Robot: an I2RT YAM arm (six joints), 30 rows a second.
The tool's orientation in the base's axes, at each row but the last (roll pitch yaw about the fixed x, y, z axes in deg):
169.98 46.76 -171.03
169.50 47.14 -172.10
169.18 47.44 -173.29
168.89 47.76 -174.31
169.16 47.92 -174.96
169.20 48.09 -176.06
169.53 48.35 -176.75
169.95 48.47 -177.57
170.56 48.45 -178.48
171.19 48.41 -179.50
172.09 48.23 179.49
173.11 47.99 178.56
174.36 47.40 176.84
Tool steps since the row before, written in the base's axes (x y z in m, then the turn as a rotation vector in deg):
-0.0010 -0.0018 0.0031 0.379 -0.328 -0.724
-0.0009 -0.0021 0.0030 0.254 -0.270 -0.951
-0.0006 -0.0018 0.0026 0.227 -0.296 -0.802
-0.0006 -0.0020 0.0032 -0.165 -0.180 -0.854
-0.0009 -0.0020 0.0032 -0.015 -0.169 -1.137
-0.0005 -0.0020 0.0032 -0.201 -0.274 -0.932
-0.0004 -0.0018 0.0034 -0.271 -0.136 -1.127
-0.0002 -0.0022 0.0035 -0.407 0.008 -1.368
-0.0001 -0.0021 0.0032 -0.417 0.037 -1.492
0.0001 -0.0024 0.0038 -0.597 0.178 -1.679
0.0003 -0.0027 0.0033 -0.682 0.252 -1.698
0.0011 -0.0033 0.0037 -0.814 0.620 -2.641
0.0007 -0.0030 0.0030 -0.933 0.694 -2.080
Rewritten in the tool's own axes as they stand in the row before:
-0.0014 -0.0011 -0.0033 0.306 -0.505 0.654
-0.0014 -0.0014 -0.0032 0.551 -0.444 0.736
-0.0014 -0.0012 -0.0026 0.462 -0.443 0.611
-0.0018 -0.0014 -0.0031 0.755 -0.244 0.400
-0.0017 -0.0013 -0.0032 0.864 -0.303 0.695
-0.0020 -0.0014 -0.0029 0.840 -0.341 0.403
-0.0022 -0.0013 -0.0029 1.027 -0.217 0.510
-0.0024 -0.0017 -0.0029 1.293 -0.080 0.598
-0.0023 -0.0017 -0.0026 1.392 -0.064 0.677
-0.0029 -0.0020 -0.0028 1.651 0.079 0.689
-0.0027 -0.0024 -0.0023 1.722 0.158 0.649
-0.0035 -0.0031 -0.0020 2.517 0.457 1.215
-0.0028 -0.0028 -0.0017 2.188 0.570 0.754

